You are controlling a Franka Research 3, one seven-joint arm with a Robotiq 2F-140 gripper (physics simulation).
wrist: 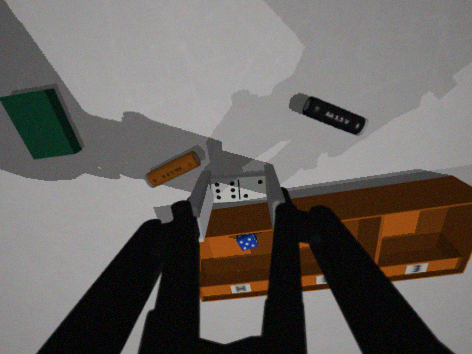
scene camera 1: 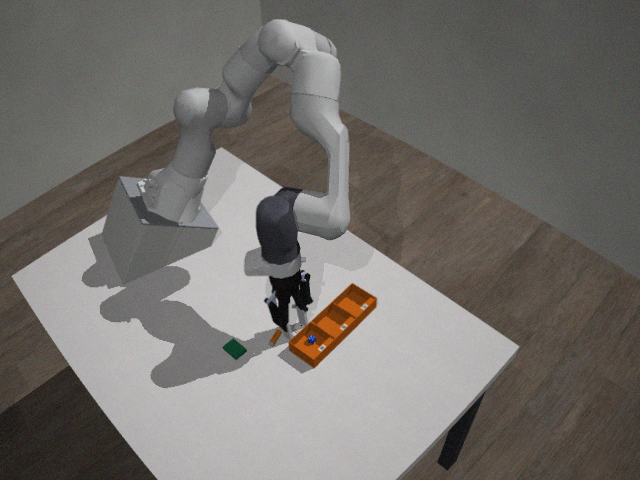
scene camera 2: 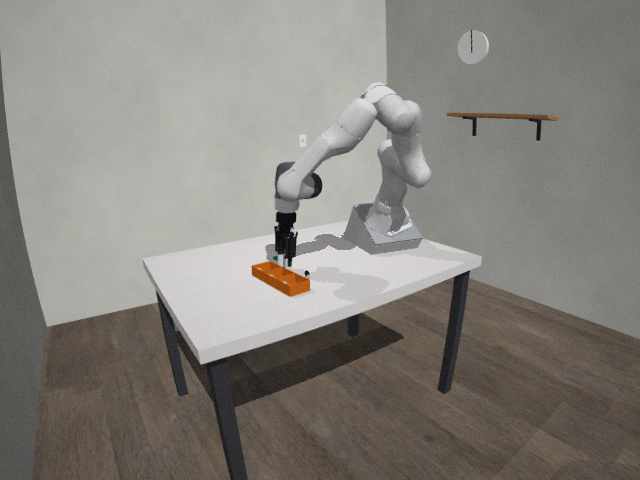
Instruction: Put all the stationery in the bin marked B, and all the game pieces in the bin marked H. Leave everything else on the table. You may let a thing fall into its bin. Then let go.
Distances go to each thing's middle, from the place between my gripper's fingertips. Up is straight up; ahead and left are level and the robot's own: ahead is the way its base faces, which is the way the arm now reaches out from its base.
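My gripper: 10 mm below the orange battery (wrist: 189,161), 60 mm to the left of it, 10 mm past it. Orange three-bin tray (scene camera 1: 331,326): 20 mm above my hand, 80 mm to the left, 50 mm ahead. Black battery (wrist: 315,108): 10 mm above my hand, 60 mm behind, 70 mm to the left. White domino (wrist: 236,187): 10 mm ahead of my hand; by its middle, nearest to my gripper of the things named here.
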